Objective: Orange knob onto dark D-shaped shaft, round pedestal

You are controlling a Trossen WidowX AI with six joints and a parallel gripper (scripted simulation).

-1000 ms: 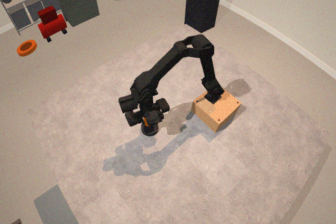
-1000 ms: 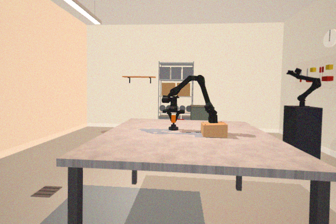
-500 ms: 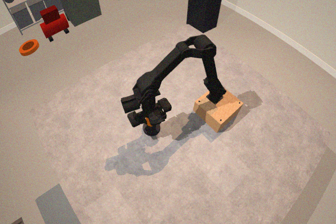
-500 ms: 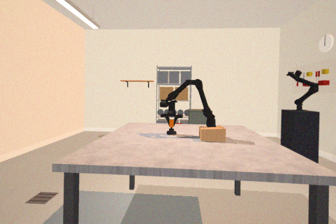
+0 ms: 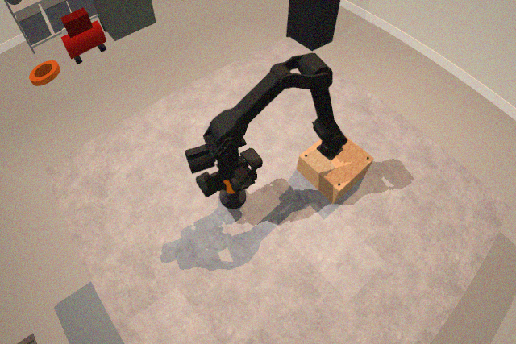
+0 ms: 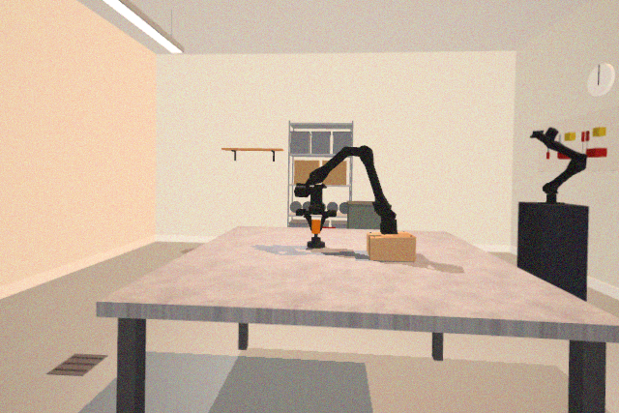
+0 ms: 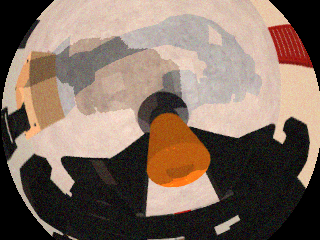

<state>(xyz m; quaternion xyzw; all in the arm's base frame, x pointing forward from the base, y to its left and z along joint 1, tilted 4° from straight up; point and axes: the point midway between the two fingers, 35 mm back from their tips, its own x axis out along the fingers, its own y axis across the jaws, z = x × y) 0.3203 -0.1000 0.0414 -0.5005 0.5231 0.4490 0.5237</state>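
Right now the orange knob is 2 cm above my gripper tip. The rest, counted from my gripper tip: dark round pedestal (4 cm below).
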